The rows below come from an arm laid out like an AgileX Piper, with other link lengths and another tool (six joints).
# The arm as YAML. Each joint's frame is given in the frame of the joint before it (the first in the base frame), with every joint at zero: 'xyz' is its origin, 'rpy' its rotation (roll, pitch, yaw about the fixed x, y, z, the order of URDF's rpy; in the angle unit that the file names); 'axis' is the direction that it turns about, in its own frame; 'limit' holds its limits. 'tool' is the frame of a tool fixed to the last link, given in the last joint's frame.
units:
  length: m
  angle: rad
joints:
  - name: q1
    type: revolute
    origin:
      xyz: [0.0, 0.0, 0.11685]
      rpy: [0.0, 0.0, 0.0]
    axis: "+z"
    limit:
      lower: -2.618
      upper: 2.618
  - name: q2
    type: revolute
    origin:
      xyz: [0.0, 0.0, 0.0]
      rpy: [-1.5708, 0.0, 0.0]
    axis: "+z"
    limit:
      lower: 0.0
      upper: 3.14
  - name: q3
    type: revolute
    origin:
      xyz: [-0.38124, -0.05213, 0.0]
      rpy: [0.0, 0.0, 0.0]
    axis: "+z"
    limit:
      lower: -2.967
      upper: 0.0
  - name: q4
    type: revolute
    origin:
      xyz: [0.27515, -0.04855, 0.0]
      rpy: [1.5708, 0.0, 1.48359]
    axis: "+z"
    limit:
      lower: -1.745
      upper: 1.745
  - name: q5
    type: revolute
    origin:
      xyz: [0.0, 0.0, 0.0]
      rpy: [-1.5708, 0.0, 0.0]
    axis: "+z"
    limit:
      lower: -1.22
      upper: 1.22
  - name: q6
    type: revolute
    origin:
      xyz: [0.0, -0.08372, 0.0]
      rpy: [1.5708, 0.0, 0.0]
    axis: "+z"
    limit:
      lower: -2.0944
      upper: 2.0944
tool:
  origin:
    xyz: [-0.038, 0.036, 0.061]
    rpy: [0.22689, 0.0, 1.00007]
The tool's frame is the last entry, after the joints.
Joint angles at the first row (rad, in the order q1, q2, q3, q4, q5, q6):
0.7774, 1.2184, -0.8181, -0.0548, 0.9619, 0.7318
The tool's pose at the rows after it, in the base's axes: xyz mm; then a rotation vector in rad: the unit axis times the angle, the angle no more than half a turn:
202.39, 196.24, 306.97, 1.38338, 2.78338, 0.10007
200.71, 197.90, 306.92, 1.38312, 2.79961, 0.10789
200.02, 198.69, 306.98, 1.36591, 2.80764, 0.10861
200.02, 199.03, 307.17, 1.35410, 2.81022, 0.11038
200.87, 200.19, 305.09, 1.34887, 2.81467, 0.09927
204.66, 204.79, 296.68, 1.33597, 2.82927, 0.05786
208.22, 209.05, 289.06, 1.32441, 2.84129, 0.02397
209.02, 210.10, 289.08, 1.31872, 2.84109, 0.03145
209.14, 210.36, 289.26, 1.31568, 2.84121, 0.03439
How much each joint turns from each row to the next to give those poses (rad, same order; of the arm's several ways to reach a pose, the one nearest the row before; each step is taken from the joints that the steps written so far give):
0.0000, 0.0000, 0.0000, 0.0088, 0.0000, -0.0112
0.0000, 0.0000, 0.0000, 0.0197, 0.0000, -0.0119
0.0000, 0.0000, -0.0001, 0.0036, -0.0009, -0.0139
-0.0007, 0.0000, 0.0000, 0.0000, -0.0022, -0.0085
0.0000, 0.0074, 0.0001, 0.0000, -0.0003, -0.0044
0.0000, 0.0303, 0.0000, 0.0000, -0.0033, -0.0118
0.0000, 0.0277, -0.0001, 0.0000, -0.0056, -0.0101
0.0000, 0.0021, 0.0000, 0.0000, -0.0075, -0.0032
0.0000, 0.0000, 0.0001, 0.0000, -0.0022, -0.0018

